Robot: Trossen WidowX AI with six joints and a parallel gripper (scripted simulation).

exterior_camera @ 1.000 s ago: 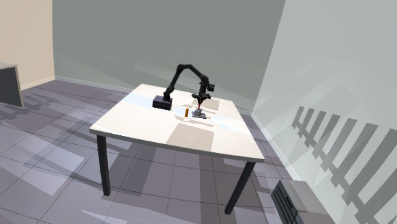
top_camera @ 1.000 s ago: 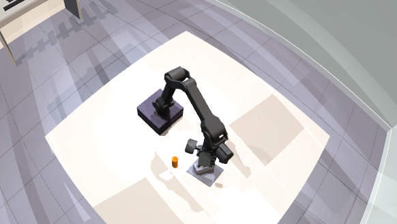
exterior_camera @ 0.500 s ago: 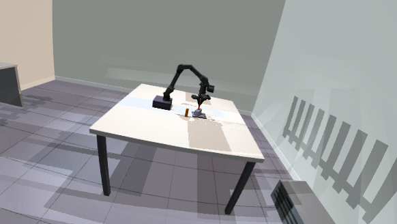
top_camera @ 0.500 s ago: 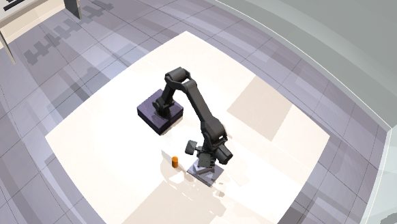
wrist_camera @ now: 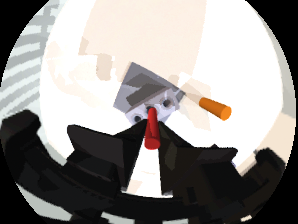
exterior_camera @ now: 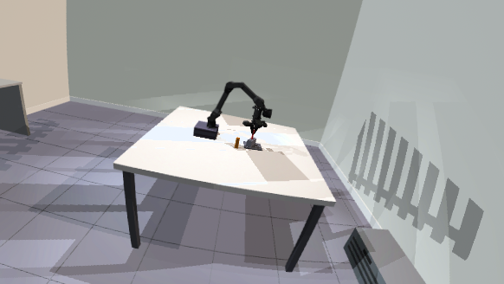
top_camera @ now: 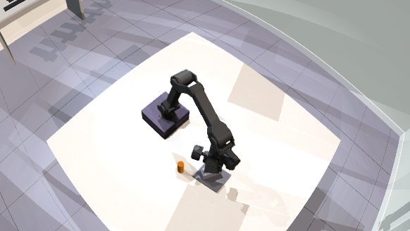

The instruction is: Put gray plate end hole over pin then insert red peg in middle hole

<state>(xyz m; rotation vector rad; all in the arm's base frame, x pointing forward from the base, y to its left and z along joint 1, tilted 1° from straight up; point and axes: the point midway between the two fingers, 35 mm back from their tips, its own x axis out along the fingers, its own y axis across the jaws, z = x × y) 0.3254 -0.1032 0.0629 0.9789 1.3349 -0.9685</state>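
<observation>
My gripper tip is now right at the red peg. The rest, counted from my gripper tip: orange cylinder: 12 cm behind, 7 cm to the right, 6 cm below; then base: 2 cm ahead, 1 cm to the left, 9 cm below; then gray plate: 5 cm below.
</observation>
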